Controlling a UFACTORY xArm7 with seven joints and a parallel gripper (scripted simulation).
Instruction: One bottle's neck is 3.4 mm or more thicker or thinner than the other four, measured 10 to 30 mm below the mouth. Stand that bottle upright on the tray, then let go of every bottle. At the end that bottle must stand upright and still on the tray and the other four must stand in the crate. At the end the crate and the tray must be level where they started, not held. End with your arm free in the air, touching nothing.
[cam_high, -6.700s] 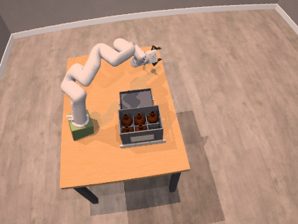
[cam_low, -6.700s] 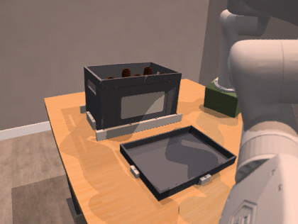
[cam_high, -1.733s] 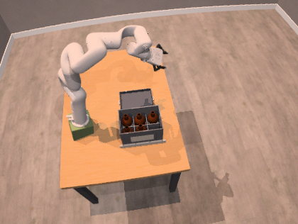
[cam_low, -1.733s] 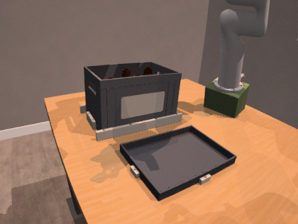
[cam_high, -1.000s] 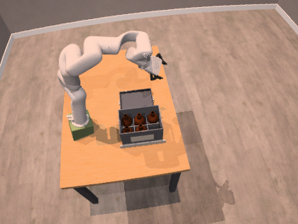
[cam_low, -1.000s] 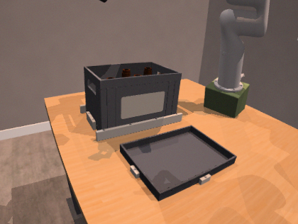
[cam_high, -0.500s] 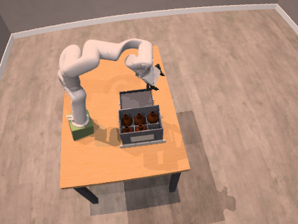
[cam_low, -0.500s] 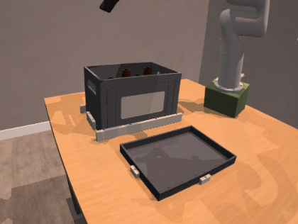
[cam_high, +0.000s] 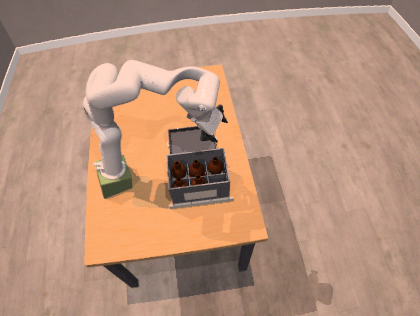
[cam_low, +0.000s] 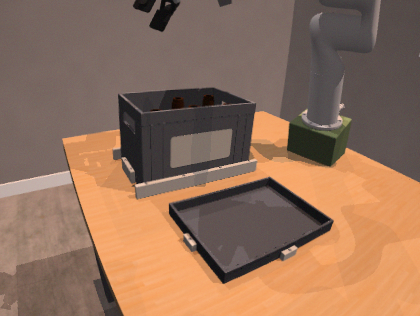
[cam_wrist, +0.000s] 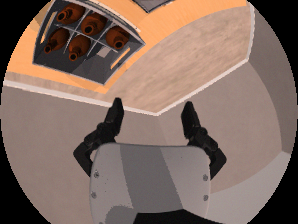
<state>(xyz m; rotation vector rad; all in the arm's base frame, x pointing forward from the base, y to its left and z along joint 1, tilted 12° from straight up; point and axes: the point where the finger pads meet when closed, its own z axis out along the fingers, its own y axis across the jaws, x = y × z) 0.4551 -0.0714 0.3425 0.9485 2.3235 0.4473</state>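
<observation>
Right now the crate is 27 cm below my hand, 11 cm behind it and 6 cm to the right of it. The rest, counted from my hand: dark tray 34 cm below, 21 cm to the left, 11 cm behind; then glass bottle 27 cm below, 2 cm behind, 1 cm to the right.
</observation>
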